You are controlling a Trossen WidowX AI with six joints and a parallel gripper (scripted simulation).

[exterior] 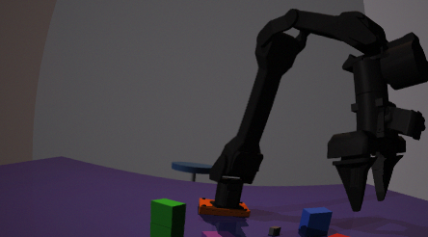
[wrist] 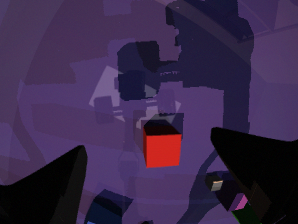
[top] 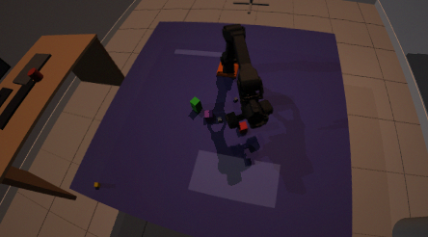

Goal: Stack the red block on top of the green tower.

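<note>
Now: the red block 20 mm behind my gripper tip, 30 mm to the right of it and 70 mm below it. Round my gripper tip: blue block (170 mm behind, 20 mm to the left, 70 mm below); then magenta block (90 mm behind, 190 mm to the right, 70 mm below).
</note>
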